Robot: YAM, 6 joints.
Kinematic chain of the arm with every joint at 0, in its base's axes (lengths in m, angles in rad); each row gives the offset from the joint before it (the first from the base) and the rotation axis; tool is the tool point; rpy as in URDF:
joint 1: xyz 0 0 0.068 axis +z
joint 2: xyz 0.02 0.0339 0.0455 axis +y
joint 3: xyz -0.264 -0.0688 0 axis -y
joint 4: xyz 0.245 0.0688 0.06 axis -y
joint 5: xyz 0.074 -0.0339 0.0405 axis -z
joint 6: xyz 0.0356 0 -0.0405 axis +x
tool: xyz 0 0 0 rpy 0 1.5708 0
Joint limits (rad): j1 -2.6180..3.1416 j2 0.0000..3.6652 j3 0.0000..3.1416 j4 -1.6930..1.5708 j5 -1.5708..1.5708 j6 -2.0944..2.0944
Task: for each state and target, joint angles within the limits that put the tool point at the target. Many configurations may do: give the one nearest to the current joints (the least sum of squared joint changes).
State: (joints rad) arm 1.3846 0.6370 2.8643 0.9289 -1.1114 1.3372
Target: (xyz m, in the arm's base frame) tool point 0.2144 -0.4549 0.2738
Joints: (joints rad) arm 2.0764 0.5695 3.1416 1.3775 -1.1663 1.3372
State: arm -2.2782 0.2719 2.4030 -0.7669 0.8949 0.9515
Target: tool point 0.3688 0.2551 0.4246
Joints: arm -2.5964 0.2603 2.5443 -0.6429 0.8545 0.9515
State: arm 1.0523 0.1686 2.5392 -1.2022 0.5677 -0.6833
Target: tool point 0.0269 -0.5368 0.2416
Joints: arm 1.5859 0.0327 2.8382 -0.8178 0.5560 -0.6833
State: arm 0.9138 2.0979 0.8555 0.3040 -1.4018 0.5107
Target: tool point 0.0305 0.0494 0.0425
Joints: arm 0.3576 1.9849 0.0000 -0.1050 -1.5708 0.5107
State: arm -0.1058 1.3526 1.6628 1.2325 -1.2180 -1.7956
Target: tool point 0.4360 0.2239 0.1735
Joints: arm 0.4074 2.3164 1.4438 1.0458 -1.1733 -1.7956
